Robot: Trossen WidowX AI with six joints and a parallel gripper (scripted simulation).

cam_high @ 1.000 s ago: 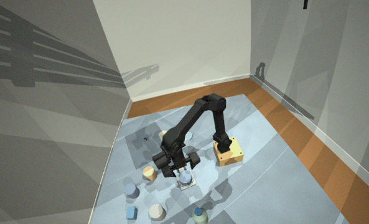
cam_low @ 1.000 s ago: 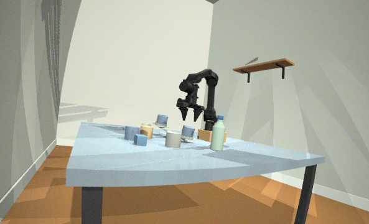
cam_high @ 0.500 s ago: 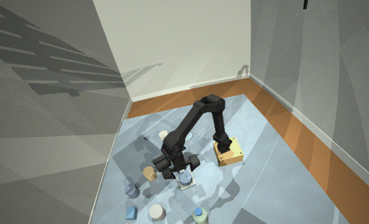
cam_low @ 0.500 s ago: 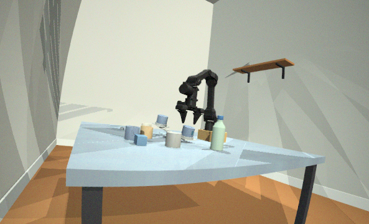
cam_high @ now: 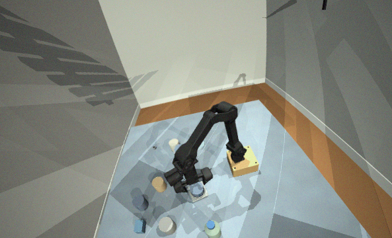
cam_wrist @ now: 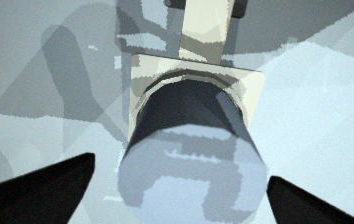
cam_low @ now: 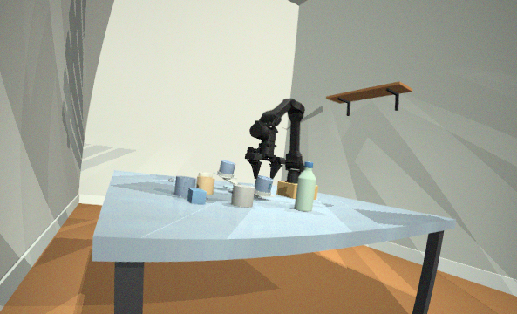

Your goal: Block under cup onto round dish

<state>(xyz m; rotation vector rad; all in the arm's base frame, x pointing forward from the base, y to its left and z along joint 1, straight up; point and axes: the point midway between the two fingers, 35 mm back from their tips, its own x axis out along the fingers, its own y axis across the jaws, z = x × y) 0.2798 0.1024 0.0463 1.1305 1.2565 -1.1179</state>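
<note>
The green block is 4 cm below my gripper tip and 1 cm to the right of it. The rest, counted from my gripper tip: balance beam (14 cm to the right, 4 cm below, 1 cm ahead); tan cylinder (19 cm ahead, 13 cm to the right, 5 cm below); bottle (22 cm to the left, 3 cm above, 2 cm behind).
</note>
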